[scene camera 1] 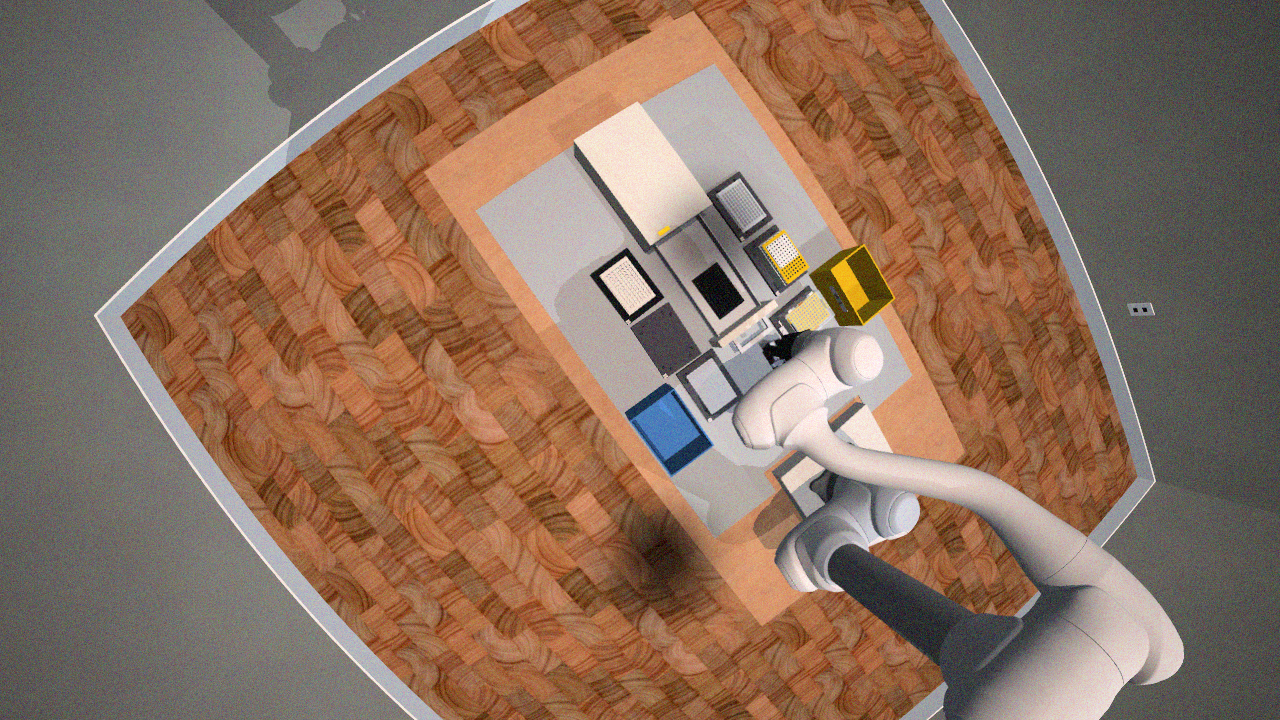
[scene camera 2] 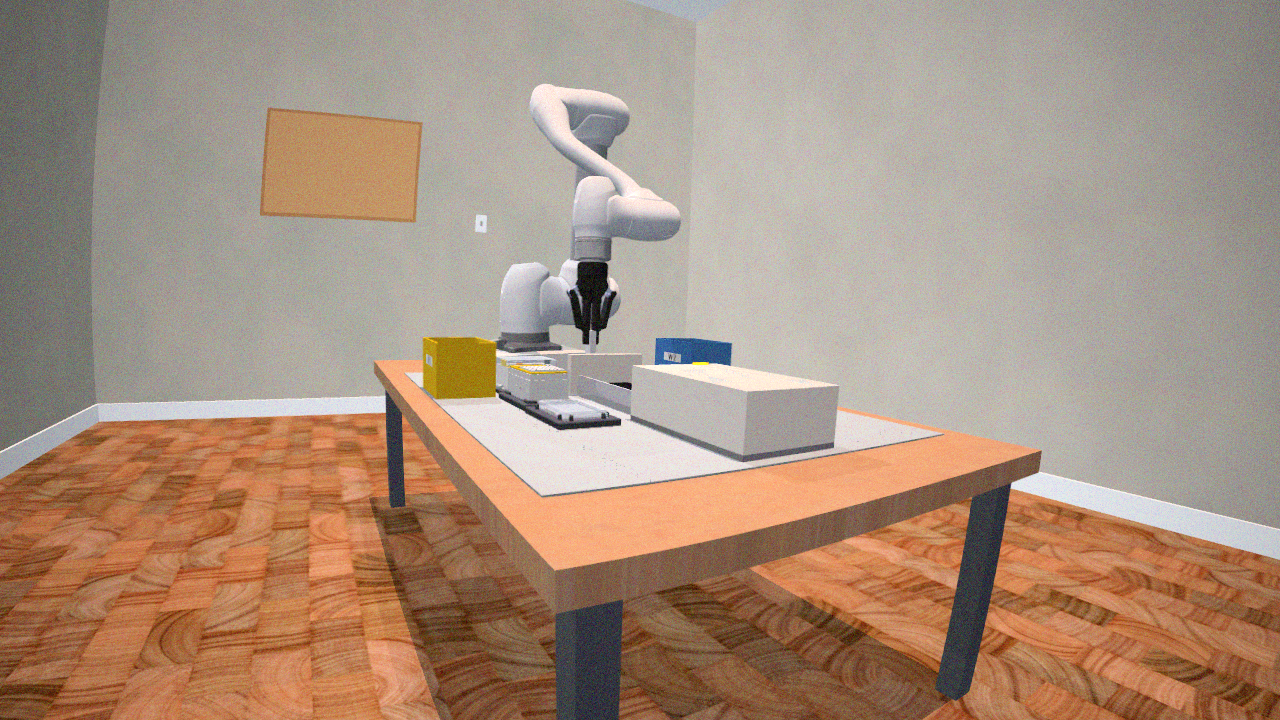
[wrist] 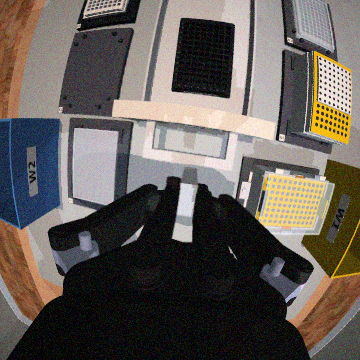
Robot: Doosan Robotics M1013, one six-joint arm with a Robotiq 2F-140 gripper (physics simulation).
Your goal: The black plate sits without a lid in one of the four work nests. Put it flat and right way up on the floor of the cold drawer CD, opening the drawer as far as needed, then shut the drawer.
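Frame: origin at the arm's base, x ahead, y left, z up, level; centimetres.
Seen in the pictures: gripper, fingertip midpoint: (scene camera 1: 763, 345) (wrist: 188, 178); arm's base, origin of the base link: (scene camera 1: 845, 483) (scene camera 2: 525, 348).
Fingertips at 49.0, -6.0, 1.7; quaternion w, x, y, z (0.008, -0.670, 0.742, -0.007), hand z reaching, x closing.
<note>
Pixels of each thing's top centre, then the offset from my fingertips to it, as dx, dy, dz. "pt": a spot on its surface instead.
- black plate, middle of its top: (wrist: 204, 51) (scene camera 2: 625, 386) (scene camera 1: 719, 290) +17.9, -1.9, -4.2
- bare dark nest, middle of its top: (wrist: 87, 66) (scene camera 1: 667, 340) +17.3, +17.2, -5.3
- nest with a pale plate, surface spot: (wrist: 95, 165) (scene camera 1: 713, 383) pt +0.3, +15.6, -5.5
- Blue bin W2, middle of its top: (scene camera 1: 672, 433) (scene camera 2: 693, 340) +1.1, +32.6, +4.5
- yellow bin W1, middle of its top: (scene camera 2: 457, 339) (scene camera 1: 864, 284) -6.4, -31.9, +4.5
The black plate (scene camera 1: 718, 290) (wrist: 203, 57) lies flat on the floor of the open drawer, nearer its front panel (wrist: 195, 118) than the housing. Its wells face up and no lid shows on it. In scene camera 2 a drawer side wall (scene camera 2: 605, 394) hides most of it. The drawer sticks far out of the cream housing (scene camera 1: 640, 174) (scene camera 2: 733, 402). My gripper (scene camera 1: 775, 351) (scene camera 2: 590, 340) (wrist: 188, 178) is shut and empty, pointing down just outside the drawer's front handle (scene camera 1: 750, 334) (wrist: 190, 140). Any contact with the handle cannot be made out.
A bare dark nest (scene camera 1: 665, 338) (wrist: 96, 70) and a nest with a pale plate (scene camera 1: 708, 383) (wrist: 95, 165) lie left of the drawer. Yellow-topped racks (wrist: 332, 97) (wrist: 295, 200) stand right. Blue bin W2 (scene camera 1: 669, 428) (scene camera 2: 693, 351) and yellow bin W1 (scene camera 1: 850, 284) (scene camera 2: 459, 367) flank the work area.
</note>
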